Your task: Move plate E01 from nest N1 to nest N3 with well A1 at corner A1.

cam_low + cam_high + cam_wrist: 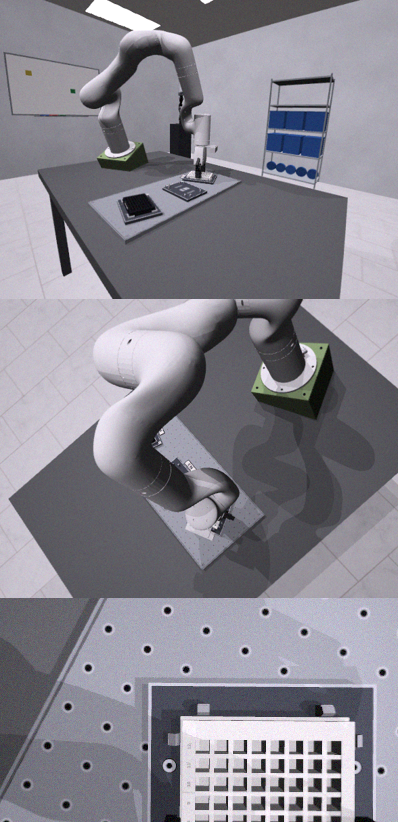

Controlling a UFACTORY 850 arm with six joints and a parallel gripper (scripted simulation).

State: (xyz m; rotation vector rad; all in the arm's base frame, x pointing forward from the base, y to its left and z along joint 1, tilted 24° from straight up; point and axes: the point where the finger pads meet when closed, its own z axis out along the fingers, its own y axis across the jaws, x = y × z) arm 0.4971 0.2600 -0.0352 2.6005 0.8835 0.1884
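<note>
Right now the white well plate E01 is 10 mm below my hand. From my hand the other things lie so: nest N3: 80 mm ahead, 170 mm to the right, 20 mm below; then dark nest N1: 20 mm below; then black plate E07: 110 mm ahead, 390 mm to the right, 10 mm below.
</note>
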